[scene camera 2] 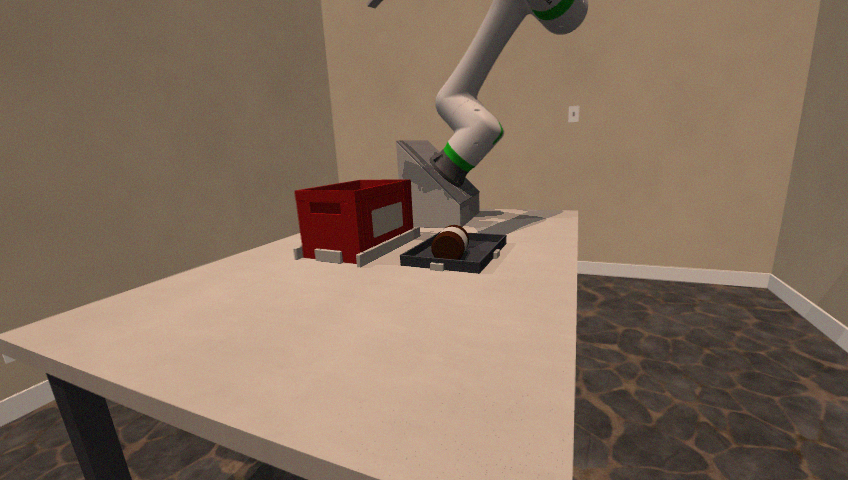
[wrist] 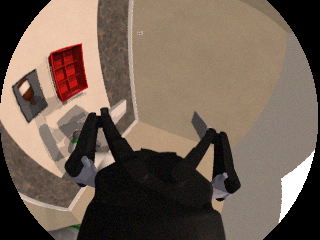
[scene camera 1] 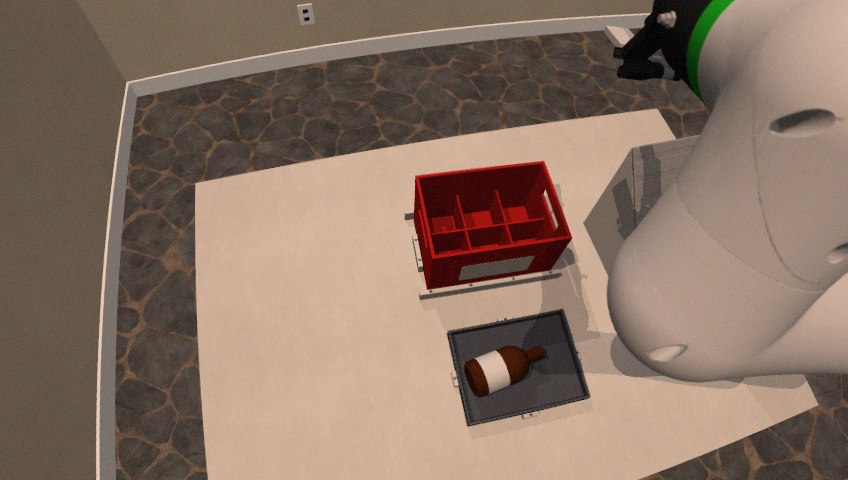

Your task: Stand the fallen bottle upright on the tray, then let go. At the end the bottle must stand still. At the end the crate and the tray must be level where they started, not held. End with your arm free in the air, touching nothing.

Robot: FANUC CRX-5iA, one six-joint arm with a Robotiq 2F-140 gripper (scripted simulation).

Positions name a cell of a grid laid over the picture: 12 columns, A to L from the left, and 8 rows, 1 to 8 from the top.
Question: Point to a brown bottle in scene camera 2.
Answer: G5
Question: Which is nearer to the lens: the red crate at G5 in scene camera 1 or the dark grey tray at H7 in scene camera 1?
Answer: The red crate.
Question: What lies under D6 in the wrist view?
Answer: My gripper.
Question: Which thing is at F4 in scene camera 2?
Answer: A red crate.
